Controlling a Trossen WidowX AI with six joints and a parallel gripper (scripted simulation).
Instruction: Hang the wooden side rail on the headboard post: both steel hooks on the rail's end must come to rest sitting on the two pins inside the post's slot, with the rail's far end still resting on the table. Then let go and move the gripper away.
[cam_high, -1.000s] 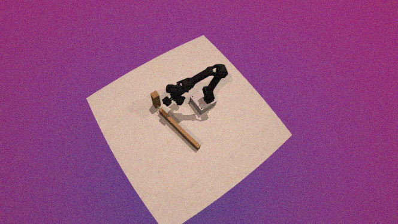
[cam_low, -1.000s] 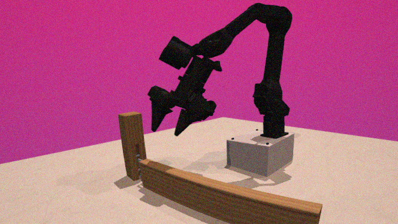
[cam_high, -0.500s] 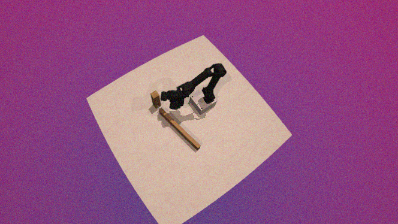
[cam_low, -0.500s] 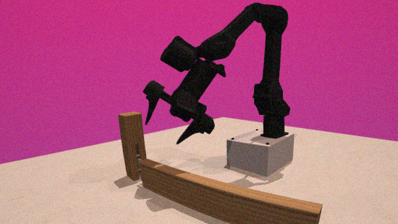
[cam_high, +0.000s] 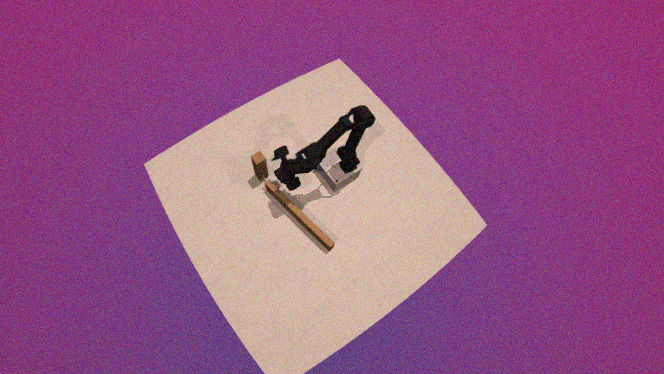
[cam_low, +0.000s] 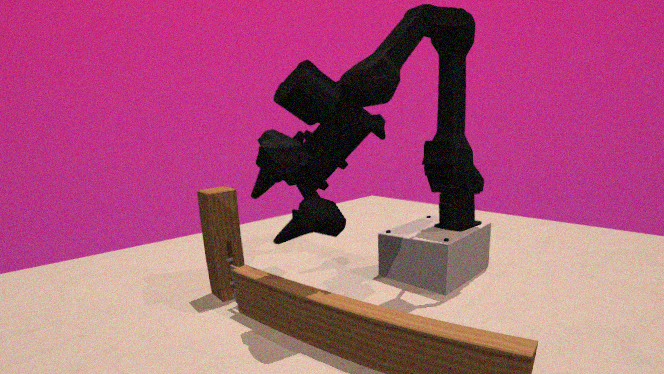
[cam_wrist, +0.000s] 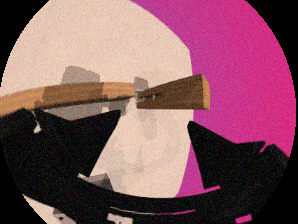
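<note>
The wooden headboard post is 60 mm to the right of my gripper tip, 50 mm below it and 50 mm ahead of it.
</note>
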